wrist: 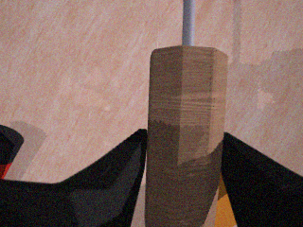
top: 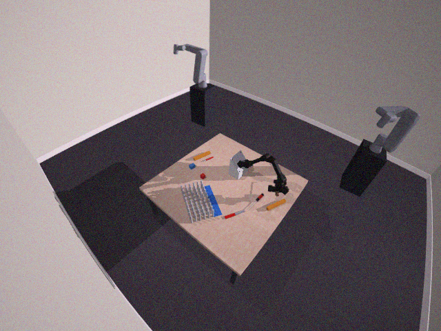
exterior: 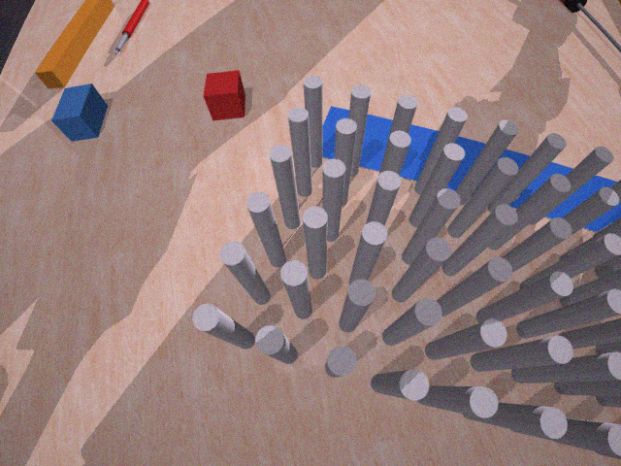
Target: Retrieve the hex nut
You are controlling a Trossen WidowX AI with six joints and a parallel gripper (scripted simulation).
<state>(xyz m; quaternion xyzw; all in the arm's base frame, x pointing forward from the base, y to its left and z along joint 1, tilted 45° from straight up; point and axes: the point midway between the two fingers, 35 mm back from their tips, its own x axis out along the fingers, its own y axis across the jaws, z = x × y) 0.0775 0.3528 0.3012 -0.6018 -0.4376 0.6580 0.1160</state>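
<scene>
My gripper tip is 100 mm past the long tool and 40 mm to the left of it. From my gripper tip the other things lie so: hex nut (500 mm to the right, 440 mm ahead, 70 mm below); blue taped strip (510 mm to the right, 400 mm ahead, 80 mm below); red cube (760 mm to the right, 200 mm ahead, 60 mm below).
</scene>
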